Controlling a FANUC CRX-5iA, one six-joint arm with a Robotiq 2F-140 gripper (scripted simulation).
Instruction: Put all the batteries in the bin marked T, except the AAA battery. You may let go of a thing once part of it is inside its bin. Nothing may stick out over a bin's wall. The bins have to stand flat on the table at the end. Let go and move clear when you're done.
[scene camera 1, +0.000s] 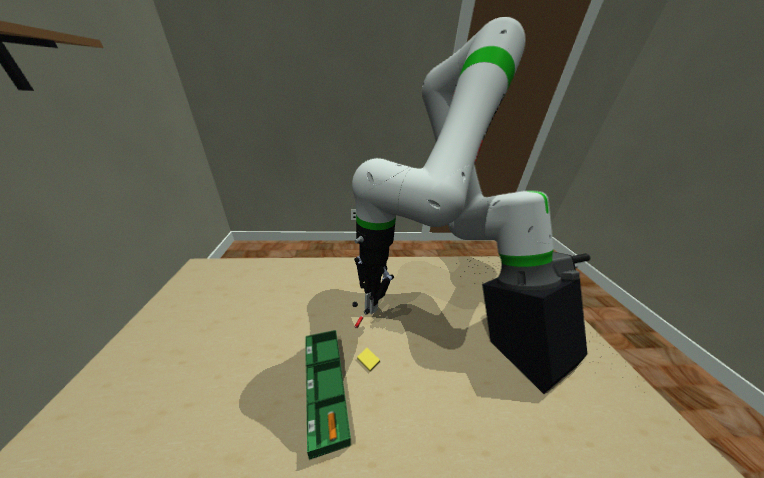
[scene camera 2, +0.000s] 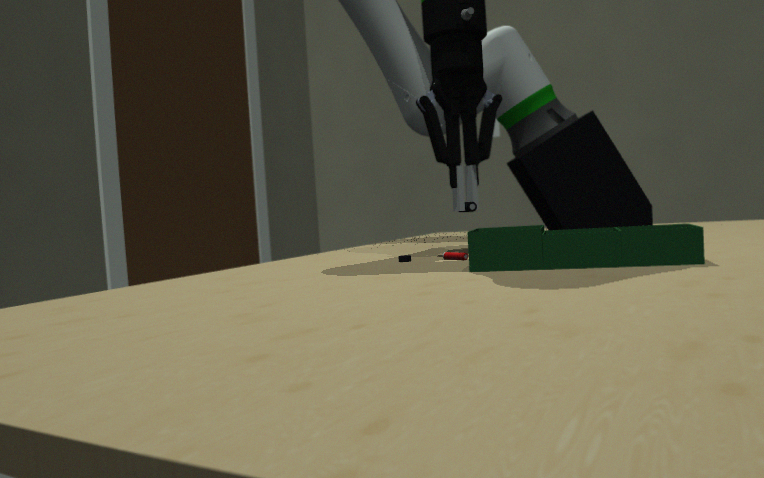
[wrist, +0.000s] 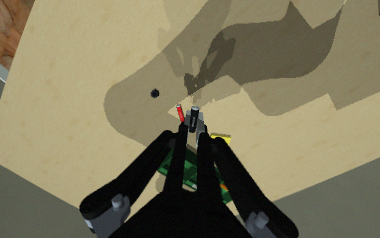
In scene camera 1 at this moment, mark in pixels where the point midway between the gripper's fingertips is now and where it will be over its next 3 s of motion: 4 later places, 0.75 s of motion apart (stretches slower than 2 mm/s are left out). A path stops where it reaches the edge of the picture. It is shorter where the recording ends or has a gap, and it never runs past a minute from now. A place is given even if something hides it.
The gripper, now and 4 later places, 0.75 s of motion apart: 371, 309; 358, 343; 340, 388; 330, 412; 331, 418
